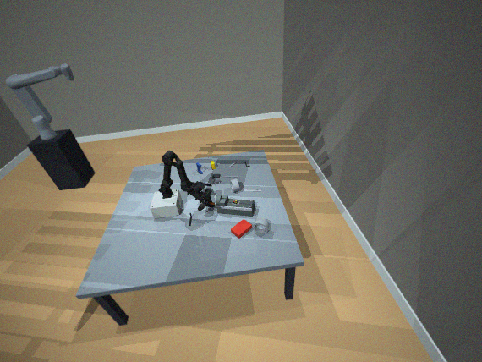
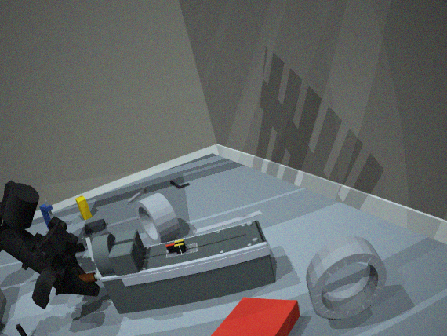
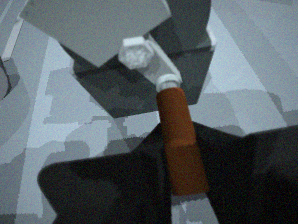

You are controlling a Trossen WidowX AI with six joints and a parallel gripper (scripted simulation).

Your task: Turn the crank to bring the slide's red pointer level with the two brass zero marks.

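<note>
My gripper tip is now 30 mm below the brown handle and 20 mm past it. The rest, counted from my gripper tip: yellow block 560 mm to the left, 20 mm behind; blue clamp 510 mm to the left, 140 mm behind, 20 mm above; red pointer 150 mm ahead, 50 mm above, 30 mm to the right.
</note>
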